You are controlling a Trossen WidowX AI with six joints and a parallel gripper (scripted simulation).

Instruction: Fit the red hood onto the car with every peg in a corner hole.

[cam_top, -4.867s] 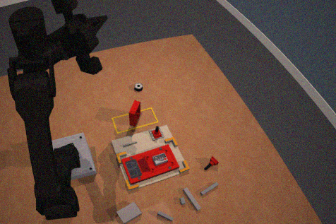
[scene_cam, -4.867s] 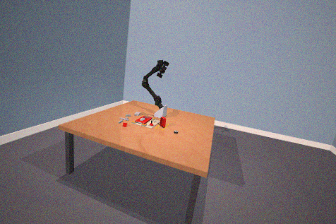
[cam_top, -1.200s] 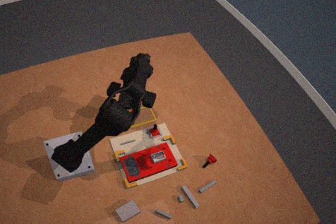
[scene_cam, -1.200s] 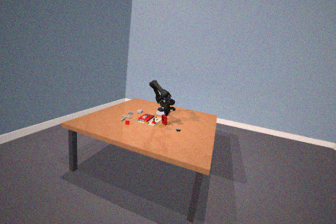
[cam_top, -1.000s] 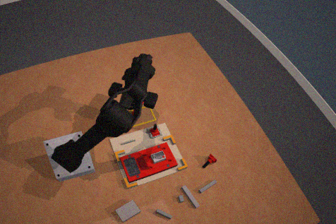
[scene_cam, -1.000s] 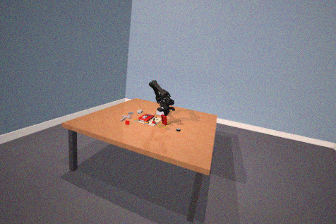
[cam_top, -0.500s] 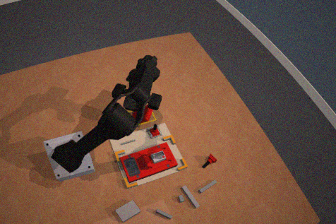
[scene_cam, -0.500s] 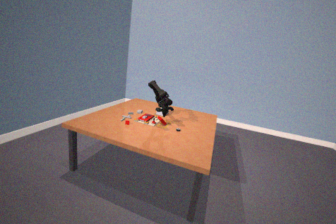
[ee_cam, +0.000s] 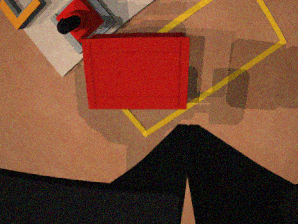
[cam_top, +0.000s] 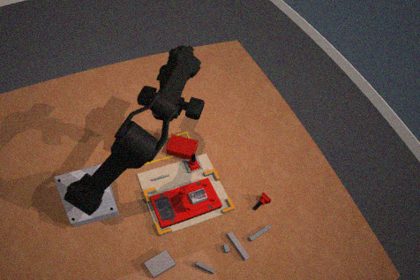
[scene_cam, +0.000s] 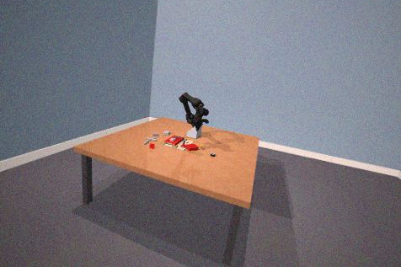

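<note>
The red hood lies 14 cm below my gripper tip, 4 cm ahead of it and 2 cm to the right of it. The rest, counted from my gripper tip: grey engine block 21 cm to the right, 13 cm below.
</note>
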